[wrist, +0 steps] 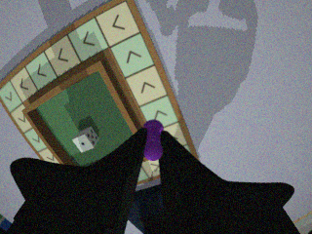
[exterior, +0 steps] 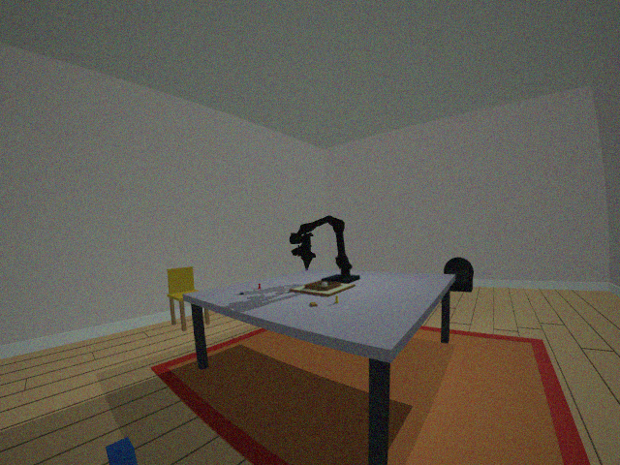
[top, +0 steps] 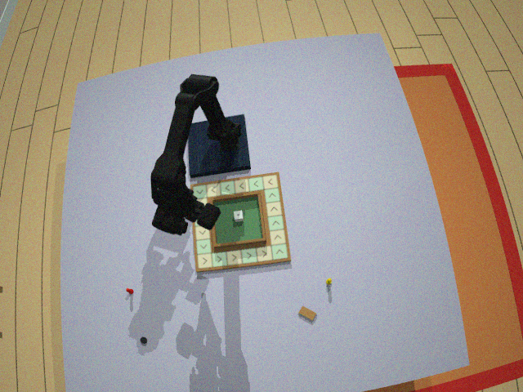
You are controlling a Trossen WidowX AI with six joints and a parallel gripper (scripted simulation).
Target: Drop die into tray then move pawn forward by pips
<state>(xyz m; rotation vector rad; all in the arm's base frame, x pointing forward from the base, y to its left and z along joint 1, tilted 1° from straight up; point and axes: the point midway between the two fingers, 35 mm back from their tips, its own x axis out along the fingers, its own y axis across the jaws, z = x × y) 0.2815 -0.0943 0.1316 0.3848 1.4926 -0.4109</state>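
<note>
Right now my gripper tip is 1 cm past the green dice tray, 12 cm to the right of it and 11 cm above it. From my gripper tip the other things lie so: red pawn 20 cm ahead, 24 cm to the right, 10 cm below; then purple pawn 1 cm above; then white die 2 cm behind, 12 cm to the left, 9 cm below.
</note>
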